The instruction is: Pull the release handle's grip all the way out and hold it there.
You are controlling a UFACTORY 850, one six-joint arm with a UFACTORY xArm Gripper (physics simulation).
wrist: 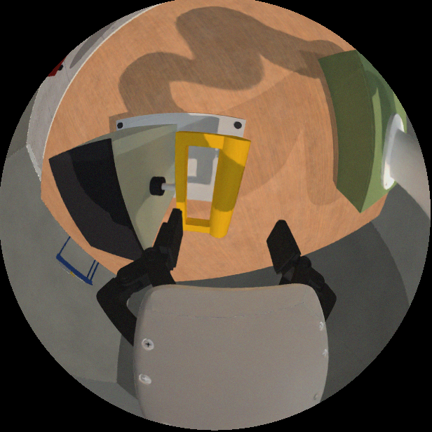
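The release handle's yellow grip [228, 185] is a rectangular frame with a thick bar on its right side. It stands close to the right face of a housing [145, 165] with a black top, on a grey base plate [165, 122]. A short rod with a black knob [157, 186] shows left of the grip. My gripper [229, 226] is open, with nothing between its fingers. The left fingertip is near the grip's lower left corner in the view; the right fingertip is to the right of and below the thick bar. Whether the left fingertip touches the grip I cannot tell.
A green block [350, 135] with the arm's white round base [393, 152] stands on the wooden table top [285, 165] at the right. A blue frame [75, 270] is beyond the table edge at lower left. A grey surface with a red item [56, 68] is at upper left.
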